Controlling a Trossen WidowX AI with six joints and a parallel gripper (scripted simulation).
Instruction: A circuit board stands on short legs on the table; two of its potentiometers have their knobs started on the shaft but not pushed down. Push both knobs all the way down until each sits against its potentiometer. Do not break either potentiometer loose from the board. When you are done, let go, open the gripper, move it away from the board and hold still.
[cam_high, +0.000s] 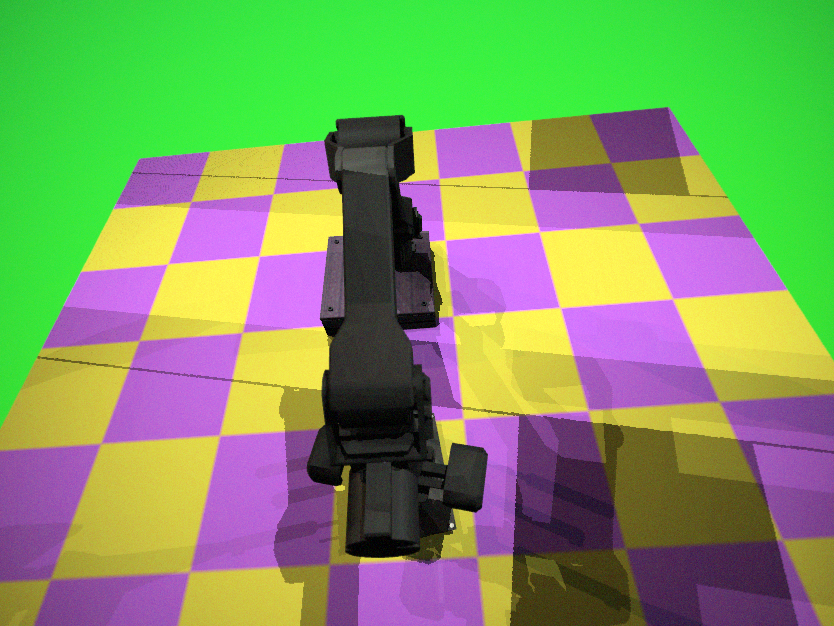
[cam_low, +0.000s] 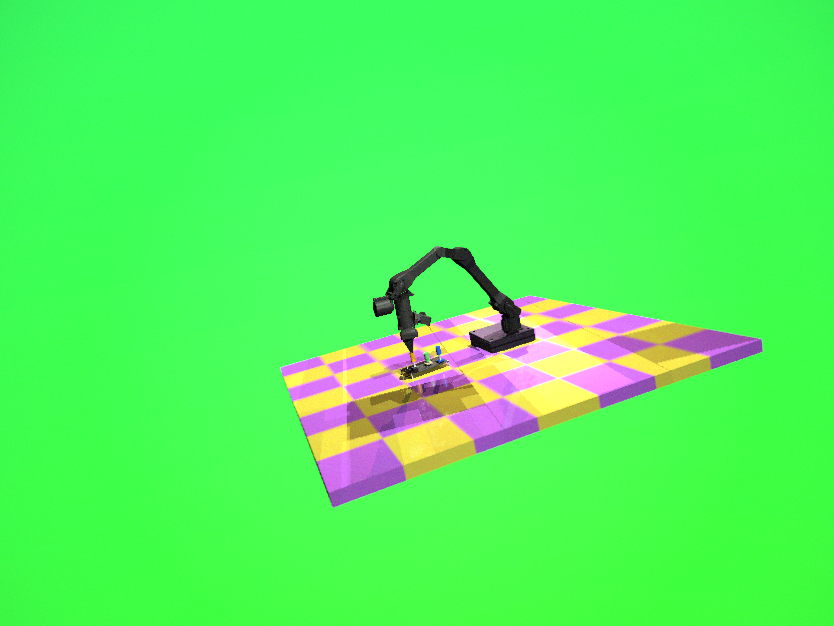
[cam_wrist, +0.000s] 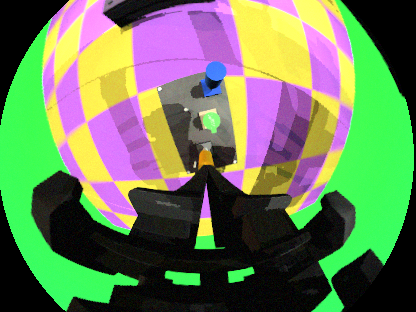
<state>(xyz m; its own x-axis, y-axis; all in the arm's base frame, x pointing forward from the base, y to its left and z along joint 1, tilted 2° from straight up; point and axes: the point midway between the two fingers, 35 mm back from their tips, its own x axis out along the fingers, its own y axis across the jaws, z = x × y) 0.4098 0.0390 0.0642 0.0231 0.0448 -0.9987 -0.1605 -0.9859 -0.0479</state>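
Now: the green knob 50 mm behind my gripper tip, 30 mm below it and 10 mm to the left of it. From my gripper tip the other things lie so: orange knob 10 mm below.
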